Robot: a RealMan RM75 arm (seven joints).
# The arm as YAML. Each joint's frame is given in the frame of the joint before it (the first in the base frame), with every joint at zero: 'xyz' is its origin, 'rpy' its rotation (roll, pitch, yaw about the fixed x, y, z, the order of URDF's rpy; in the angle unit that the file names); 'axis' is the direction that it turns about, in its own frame. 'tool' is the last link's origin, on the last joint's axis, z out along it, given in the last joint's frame.
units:
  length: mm
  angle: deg
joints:
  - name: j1
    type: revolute
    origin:
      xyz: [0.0, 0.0, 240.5]
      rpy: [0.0, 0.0, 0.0]
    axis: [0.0, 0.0, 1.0]
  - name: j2
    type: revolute
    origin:
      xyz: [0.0, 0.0, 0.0]
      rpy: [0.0, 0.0, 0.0]
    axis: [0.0, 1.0, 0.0]
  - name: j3
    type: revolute
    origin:
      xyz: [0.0, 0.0, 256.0]
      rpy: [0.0, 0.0, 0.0]
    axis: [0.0, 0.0, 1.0]
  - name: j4
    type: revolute
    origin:
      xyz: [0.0, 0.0, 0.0]
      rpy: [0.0, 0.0, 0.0]
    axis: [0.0, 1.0, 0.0]
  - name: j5
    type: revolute
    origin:
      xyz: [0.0, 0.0, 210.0]
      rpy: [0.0, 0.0, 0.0]
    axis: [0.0, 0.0, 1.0]
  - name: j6
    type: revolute
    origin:
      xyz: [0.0, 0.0, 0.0]
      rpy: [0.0, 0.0, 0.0]
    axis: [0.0, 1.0, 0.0]
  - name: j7
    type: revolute
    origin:
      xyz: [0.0, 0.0, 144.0]
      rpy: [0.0, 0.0, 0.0]
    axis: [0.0, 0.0, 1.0]
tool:
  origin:
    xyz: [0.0, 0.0, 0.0]
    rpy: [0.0, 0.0, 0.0]
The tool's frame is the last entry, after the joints.
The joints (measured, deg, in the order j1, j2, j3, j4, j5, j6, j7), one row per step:
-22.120, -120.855, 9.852, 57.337, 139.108, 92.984, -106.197
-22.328, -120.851, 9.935, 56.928, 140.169, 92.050, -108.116
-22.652, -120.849, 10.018, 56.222, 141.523, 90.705, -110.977
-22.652, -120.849, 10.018, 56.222, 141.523, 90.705, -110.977
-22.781, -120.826, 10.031, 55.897, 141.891, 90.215, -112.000
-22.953, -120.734, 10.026, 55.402, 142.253, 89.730, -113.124
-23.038, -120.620, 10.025, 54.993, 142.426, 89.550, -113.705
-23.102, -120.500, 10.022, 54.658, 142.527, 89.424, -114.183
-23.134, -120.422, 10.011, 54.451, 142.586, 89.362, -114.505
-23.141, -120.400, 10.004, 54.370, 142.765, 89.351, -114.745
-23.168, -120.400, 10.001, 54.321, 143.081, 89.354, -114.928
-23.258, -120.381, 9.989, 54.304, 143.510, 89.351, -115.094
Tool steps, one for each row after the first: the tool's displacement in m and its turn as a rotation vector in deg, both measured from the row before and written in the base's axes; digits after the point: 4 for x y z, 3 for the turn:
-0.0025, 0.0007, -0.0020, -0.445, -0.427, 2.221
-0.0032, 0.0013, -0.0031, -0.482, -0.825, 3.195
0.0000, 0.0000, 0.0000, 0.000, 0.000, 0.000
-0.0010, 0.0007, -0.0011, -0.077, -0.381, 1.099
-0.0010, 0.0009, -0.0012, -0.104, -0.532, 1.165
-0.0005, 0.0003, -0.0008, -0.134, -0.396, 0.591
-0.0004, 0.0003, -0.0004, -0.080, -0.334, 0.467
-0.0003, 0.0001, -0.0002, -0.046, -0.233, 0.314
-0.0003, -0.0003, -0.0003, -0.142, -0.100, 0.278
-0.0004, -0.0004, -0.0005, -0.258, 0.001, 0.253
-0.0003, -0.0001, -0.0004, -0.313, 0.113, 0.224

